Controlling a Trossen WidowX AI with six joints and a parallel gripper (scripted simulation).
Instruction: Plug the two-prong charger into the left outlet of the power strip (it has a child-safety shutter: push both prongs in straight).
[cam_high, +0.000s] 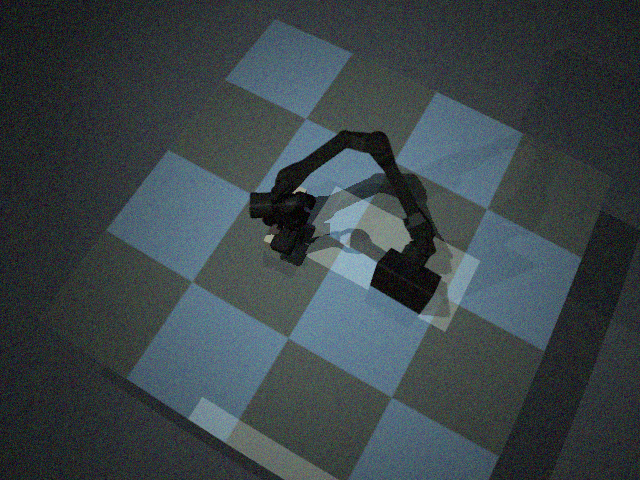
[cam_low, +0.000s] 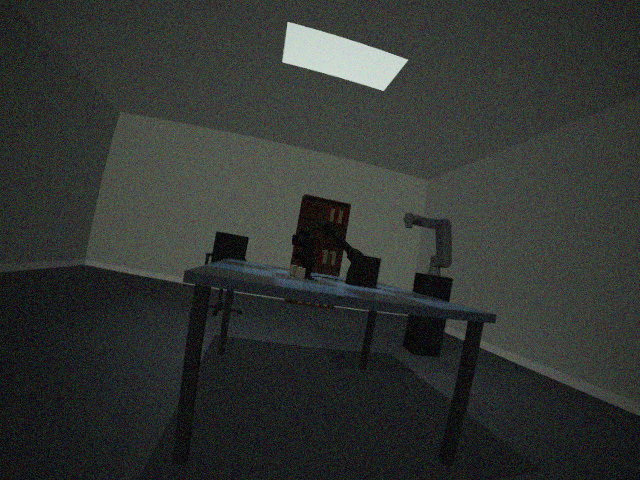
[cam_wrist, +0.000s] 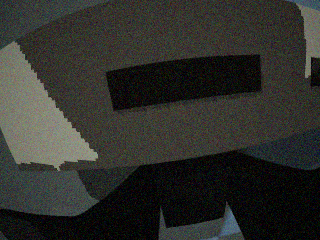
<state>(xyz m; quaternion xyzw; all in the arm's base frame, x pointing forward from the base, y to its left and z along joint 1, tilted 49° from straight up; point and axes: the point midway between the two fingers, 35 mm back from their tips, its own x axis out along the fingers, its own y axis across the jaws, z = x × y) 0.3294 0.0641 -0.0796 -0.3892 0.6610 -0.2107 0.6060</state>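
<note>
My gripper tip is now 2 cm short of the dark two-prong charger and 1 cm below it.
</note>
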